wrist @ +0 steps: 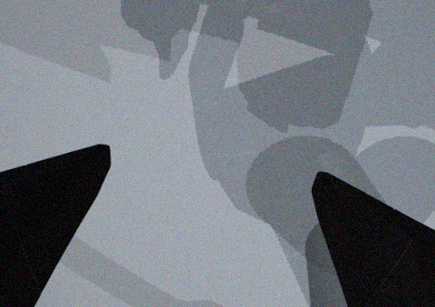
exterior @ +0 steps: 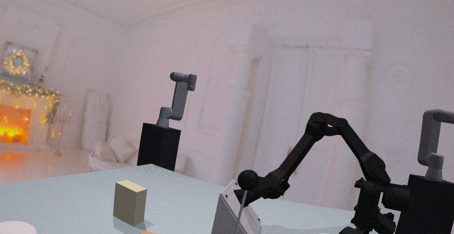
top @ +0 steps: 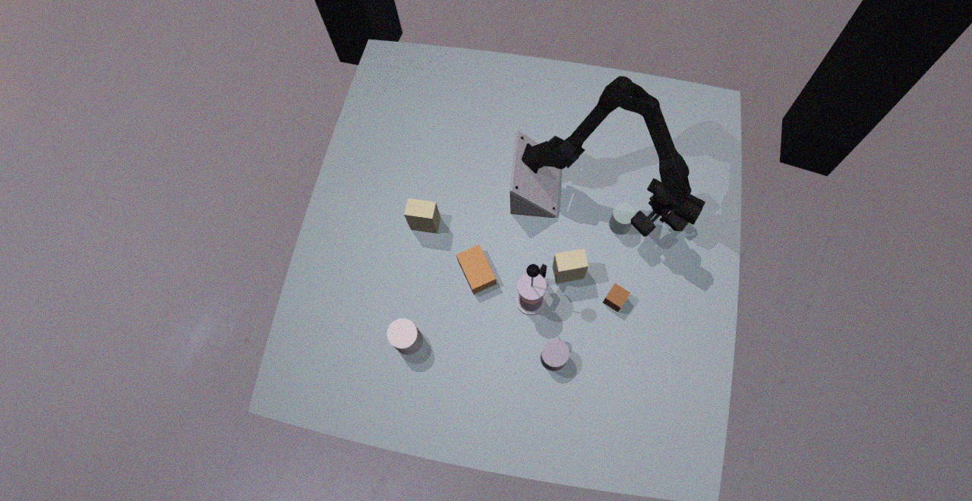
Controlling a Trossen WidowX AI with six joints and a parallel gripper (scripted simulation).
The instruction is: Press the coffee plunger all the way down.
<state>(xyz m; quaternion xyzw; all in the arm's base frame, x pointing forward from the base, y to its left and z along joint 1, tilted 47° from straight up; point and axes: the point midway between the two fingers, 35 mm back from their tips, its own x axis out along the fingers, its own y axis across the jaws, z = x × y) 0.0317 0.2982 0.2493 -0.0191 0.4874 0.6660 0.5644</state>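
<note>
My gripper tip is 32 cm short of the coffee press, 28 cm to the left of it and 9 cm below it.
</note>
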